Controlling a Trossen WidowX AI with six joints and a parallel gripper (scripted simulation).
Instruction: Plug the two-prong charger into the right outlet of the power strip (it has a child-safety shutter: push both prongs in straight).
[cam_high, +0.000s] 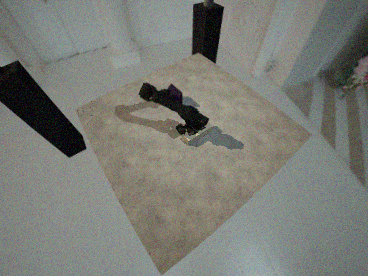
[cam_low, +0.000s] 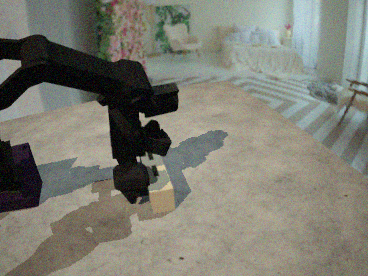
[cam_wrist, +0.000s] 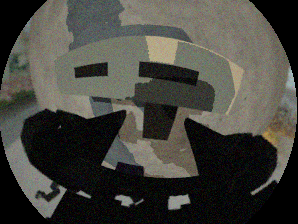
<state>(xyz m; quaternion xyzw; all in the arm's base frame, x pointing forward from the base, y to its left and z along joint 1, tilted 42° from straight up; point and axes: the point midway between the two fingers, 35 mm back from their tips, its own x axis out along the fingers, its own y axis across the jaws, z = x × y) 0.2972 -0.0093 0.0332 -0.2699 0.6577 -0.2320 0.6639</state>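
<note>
The charger is 3 cm ahead of my gripper tip and 1 cm above it.
</note>
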